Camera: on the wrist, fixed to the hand. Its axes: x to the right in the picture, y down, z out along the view.
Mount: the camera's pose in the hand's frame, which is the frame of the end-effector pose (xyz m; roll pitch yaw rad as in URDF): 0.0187 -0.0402 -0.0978 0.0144 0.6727 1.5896
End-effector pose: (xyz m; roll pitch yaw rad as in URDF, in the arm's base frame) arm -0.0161 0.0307 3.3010 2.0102 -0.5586 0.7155
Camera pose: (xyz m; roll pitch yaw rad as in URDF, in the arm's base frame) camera -0.0755 0.1190 3.3153 -1.2210 -0.9564 -2.8389
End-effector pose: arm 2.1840 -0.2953 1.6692 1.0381 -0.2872 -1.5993
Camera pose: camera 2.2466 -0.3389 1.5937 -0.3087 -0.3452 0.0943
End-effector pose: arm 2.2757 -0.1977 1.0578 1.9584 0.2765 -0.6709
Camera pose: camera 2.3555 -0.1260 1.0525 0.7668 -1.1865 0.1778
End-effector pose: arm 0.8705 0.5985 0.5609 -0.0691 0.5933 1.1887
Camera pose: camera 0.9000 0.5462 0.4719 0.7508 0.5847 -3.0371
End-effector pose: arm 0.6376 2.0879 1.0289 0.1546 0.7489 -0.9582
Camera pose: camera 0.5850 2.1198 0.9409 0.8257 0.3605 0.9936
